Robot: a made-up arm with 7 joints.
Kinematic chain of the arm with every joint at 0, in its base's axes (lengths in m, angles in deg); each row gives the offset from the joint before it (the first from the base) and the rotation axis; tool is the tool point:
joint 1: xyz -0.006 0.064 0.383 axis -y
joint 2: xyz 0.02 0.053 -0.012 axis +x
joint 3: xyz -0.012 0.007 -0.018 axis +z
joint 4: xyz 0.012 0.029 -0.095 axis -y
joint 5: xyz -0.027 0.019 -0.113 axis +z
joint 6: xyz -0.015 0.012 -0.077 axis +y
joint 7: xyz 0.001 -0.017 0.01 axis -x
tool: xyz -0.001 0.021 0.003
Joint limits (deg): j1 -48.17..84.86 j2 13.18..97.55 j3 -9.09..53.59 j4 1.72..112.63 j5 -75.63..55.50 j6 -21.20..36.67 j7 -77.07..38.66
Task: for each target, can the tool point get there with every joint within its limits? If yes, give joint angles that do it. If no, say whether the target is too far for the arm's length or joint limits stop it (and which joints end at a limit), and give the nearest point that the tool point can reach.
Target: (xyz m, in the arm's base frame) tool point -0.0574 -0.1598 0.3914
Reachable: no: joint limits stop it (at a limit: joint 1, joint 2, joint 3, joint 4, joint 5, joint 6) | nearest point -0.1827 0.1475 0.4682 | short by 0.341 m
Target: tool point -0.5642 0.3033 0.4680
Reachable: no: too far | nearest point -0.2124 0.2632 0.4709 | short by 0.354 m
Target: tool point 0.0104 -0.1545 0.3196
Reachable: no: joint limits stop it (at a limit: joint 2, joint 3, joint 4, joint 5, joint 6, joint 7) | nearest point 0.0463 0.1403 0.1809 | short by 0.328 m
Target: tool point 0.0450 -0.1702 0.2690
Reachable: no: joint limits stop it (at a limit: joint 2, joint 3, joint 4, joint 5, joint 6, joint 7) | nearest point 0.0793 0.1403 0.1924 | short by 0.322 m
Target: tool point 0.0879 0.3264 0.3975
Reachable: yes | joints 20.54 28.13 45.17 101.96 -27.13 20.13 -26.32
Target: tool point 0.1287 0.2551 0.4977
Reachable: yes | joints -0.23 82.86 32.98 102.56 29.81 -2.93 -48.26
